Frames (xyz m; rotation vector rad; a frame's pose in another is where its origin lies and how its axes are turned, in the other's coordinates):
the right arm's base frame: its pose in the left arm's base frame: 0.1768 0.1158 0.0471 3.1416 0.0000 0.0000
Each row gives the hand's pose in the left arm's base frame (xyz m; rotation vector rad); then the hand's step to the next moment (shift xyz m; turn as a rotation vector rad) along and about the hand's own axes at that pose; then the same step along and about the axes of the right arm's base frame.
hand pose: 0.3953 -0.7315 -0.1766 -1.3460 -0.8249 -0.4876
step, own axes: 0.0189 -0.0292 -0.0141 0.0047 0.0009 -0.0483
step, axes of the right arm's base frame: -0.0061 0.0164 -0.0332 0.0151 0.0461 -0.0024
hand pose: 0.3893 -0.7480 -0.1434 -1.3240 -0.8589 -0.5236
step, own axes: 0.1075 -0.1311 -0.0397 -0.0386 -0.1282 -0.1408
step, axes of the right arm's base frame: -0.0259 0.0501 -0.1647 -0.0871 0.1674 -0.0461
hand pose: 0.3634 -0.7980 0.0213 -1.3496 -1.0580 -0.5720
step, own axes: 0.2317 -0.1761 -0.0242 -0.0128 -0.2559 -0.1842
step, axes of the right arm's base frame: -0.0374 0.0025 -0.2896 -0.1715 0.2269 -0.1366
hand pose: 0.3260 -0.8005 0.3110 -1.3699 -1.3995 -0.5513
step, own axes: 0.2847 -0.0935 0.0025 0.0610 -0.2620 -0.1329
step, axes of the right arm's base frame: -0.0267 -0.1018 -0.2806 -0.1797 0.1520 -0.1861
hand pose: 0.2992 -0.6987 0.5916 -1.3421 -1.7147 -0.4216
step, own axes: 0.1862 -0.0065 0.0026 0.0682 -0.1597 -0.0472
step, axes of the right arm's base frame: -0.0100 -0.1109 -0.1494 -0.1247 0.0498 -0.1198
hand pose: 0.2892 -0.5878 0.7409 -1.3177 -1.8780 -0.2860
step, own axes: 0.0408 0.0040 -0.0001 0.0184 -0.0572 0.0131
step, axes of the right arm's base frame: -0.0018 -0.0296 -0.0283 -0.0583 0.0043 -0.0191
